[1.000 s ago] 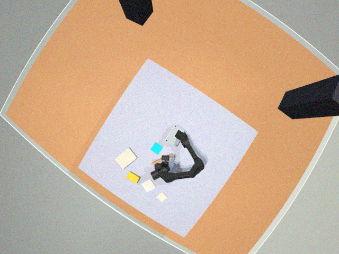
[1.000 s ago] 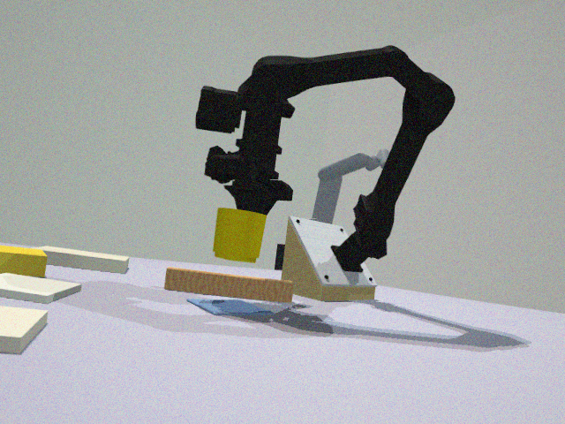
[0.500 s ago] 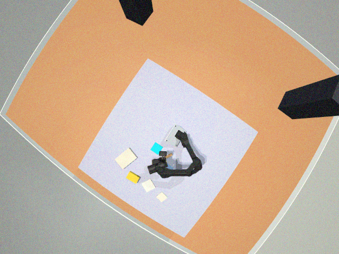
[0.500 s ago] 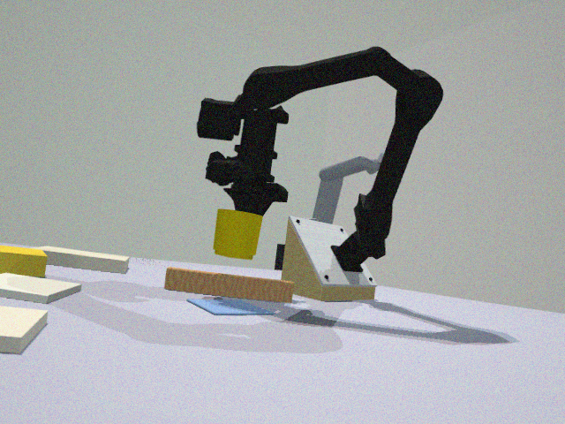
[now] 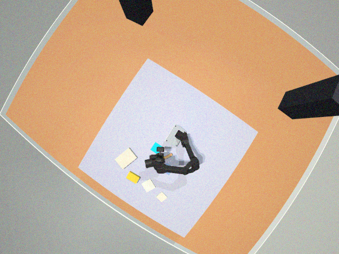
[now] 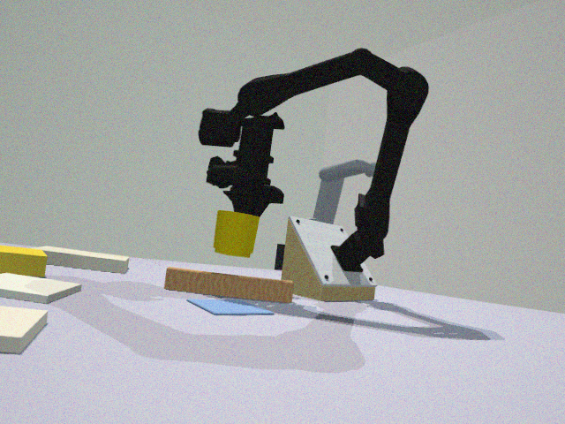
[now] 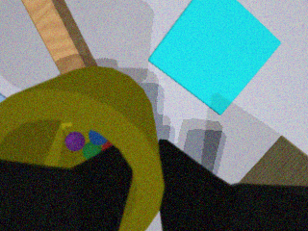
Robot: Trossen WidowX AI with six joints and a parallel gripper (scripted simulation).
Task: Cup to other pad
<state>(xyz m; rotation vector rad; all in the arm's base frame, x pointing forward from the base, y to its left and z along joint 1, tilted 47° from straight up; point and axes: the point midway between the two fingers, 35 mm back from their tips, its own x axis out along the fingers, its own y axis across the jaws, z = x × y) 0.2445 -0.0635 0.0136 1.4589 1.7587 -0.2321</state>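
My gripper tip is now 3 cm past the cyan pad, 7 cm to the left of it and 11 cm above it. Also, from my gripper tip: green marble: 2 cm ahead, 3 cm to the left, 2 cm below; yellow cup: 2 cm ahead, 1 cm to the left; red marble: 1 cm ahead, 2 cm to the left, 2 cm below.
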